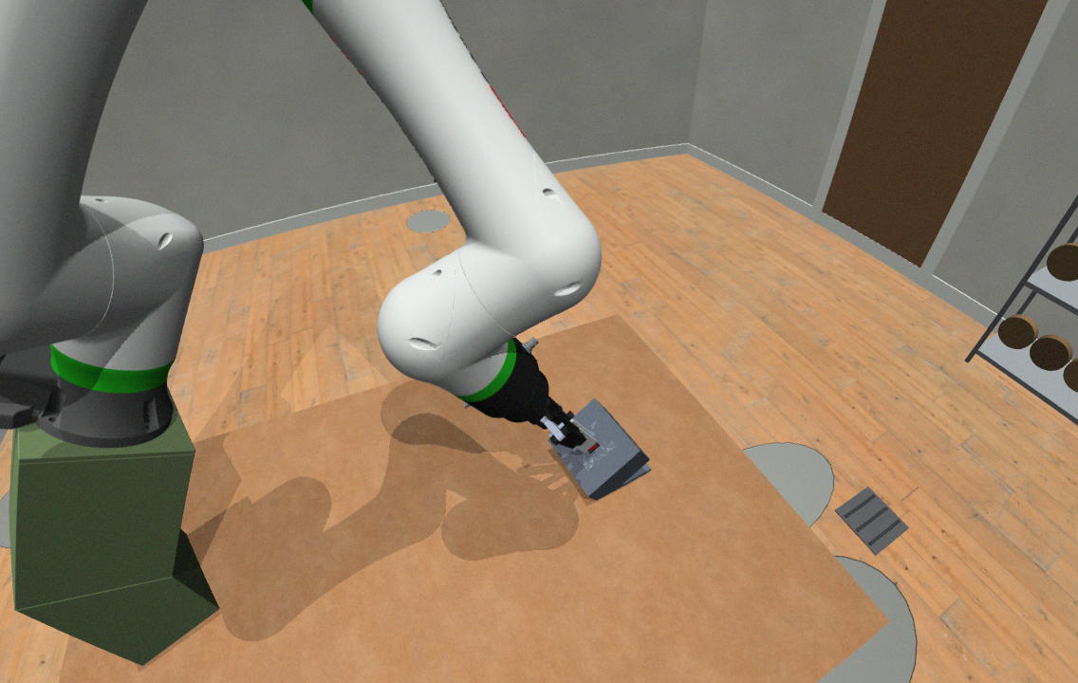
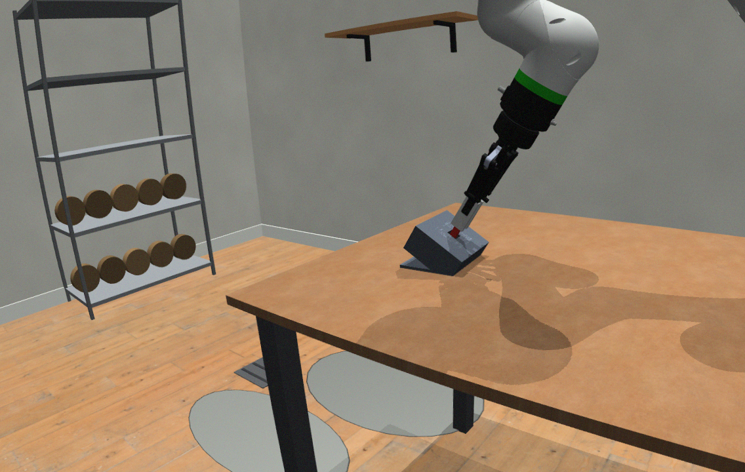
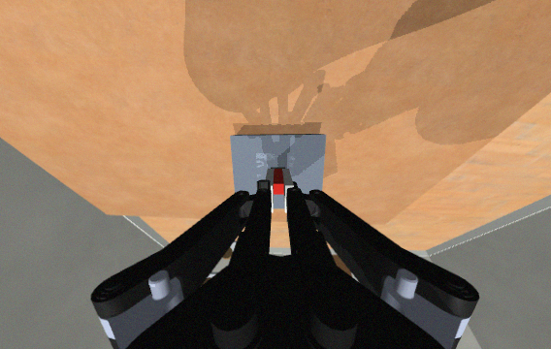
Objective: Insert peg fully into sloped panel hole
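Right now my hand is 30 mm above the red peg and 20 mm short of it.
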